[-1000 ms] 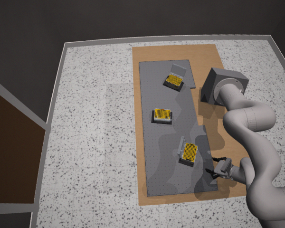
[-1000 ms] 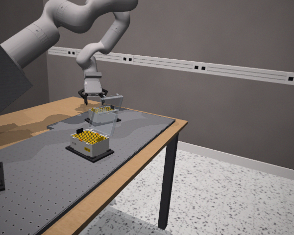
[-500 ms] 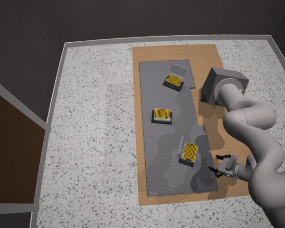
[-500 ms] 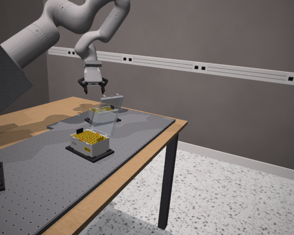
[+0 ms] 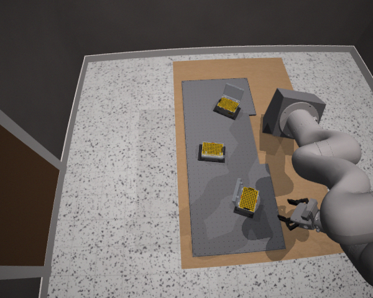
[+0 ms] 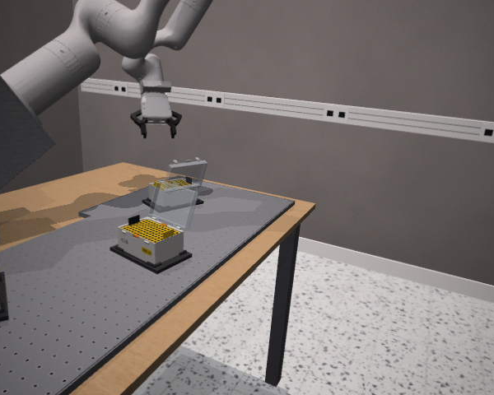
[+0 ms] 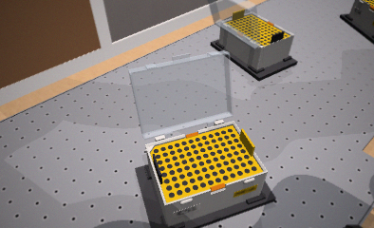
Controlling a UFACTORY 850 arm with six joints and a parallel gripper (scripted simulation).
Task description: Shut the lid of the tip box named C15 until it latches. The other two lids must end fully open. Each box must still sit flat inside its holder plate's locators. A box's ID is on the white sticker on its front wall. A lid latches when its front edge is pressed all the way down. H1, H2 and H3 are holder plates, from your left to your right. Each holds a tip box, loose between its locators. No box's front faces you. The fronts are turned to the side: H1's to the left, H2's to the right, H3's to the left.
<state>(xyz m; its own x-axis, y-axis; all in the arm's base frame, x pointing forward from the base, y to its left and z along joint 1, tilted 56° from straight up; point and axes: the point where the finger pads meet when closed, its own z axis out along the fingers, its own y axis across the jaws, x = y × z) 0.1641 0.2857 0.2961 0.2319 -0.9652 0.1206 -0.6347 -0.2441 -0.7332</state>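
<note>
Right now my hand is 18 cm short of the clear lid, 12 cm to the left of it and 8 cm above it. From my hand the other things lie so: white tip box (14 cm ahead, 12 cm below, 10 cm to the right).
</note>
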